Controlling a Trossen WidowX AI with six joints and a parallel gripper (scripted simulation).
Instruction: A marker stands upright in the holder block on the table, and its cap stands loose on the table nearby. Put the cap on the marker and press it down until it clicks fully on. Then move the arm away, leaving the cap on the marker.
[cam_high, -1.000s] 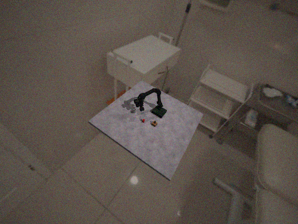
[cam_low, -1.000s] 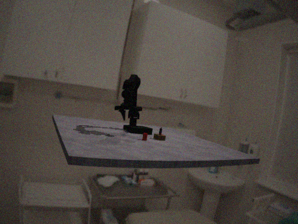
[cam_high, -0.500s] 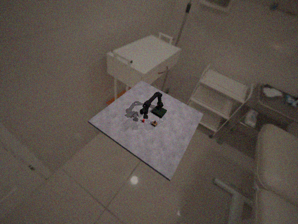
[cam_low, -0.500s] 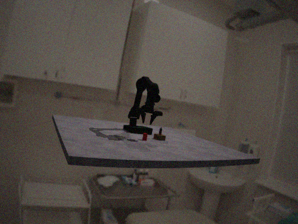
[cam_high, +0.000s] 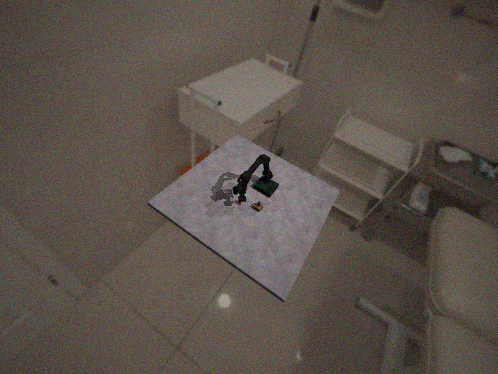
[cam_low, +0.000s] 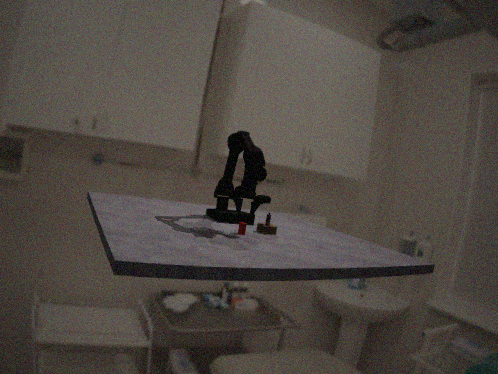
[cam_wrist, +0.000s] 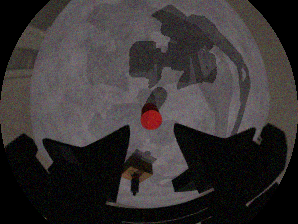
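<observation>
My gripper tip is now 50 mm above the red cap. The rest, counted from my gripper tip: brown holder block (150 mm to the left, 70 mm behind, 50 mm below).
</observation>
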